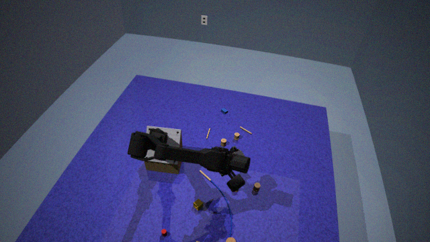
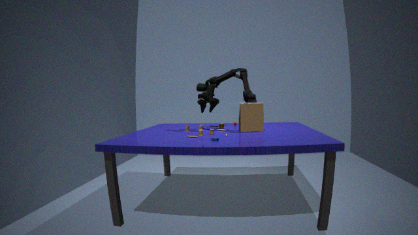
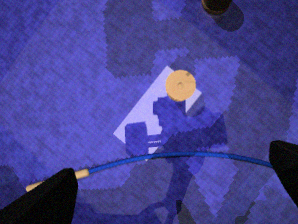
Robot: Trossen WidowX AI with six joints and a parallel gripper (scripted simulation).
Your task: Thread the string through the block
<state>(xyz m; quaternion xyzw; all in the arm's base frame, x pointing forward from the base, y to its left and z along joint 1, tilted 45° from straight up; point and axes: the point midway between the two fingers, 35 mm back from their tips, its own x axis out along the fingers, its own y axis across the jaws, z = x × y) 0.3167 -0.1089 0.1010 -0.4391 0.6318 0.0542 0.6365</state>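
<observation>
Now: gripper tip 120 mm past the yellow wooden block, 110 mm above it and 90 mm to the left of it. The rest, counted from my gripper tip: red object 230 mm to the right, 230 mm behind, 110 mm below; then thin wooden stick 120 mm below, 90 mm behind, 60 mm to the left; then round wooden button 240 mm to the right, 120 mm below, 30 mm ahead.
</observation>
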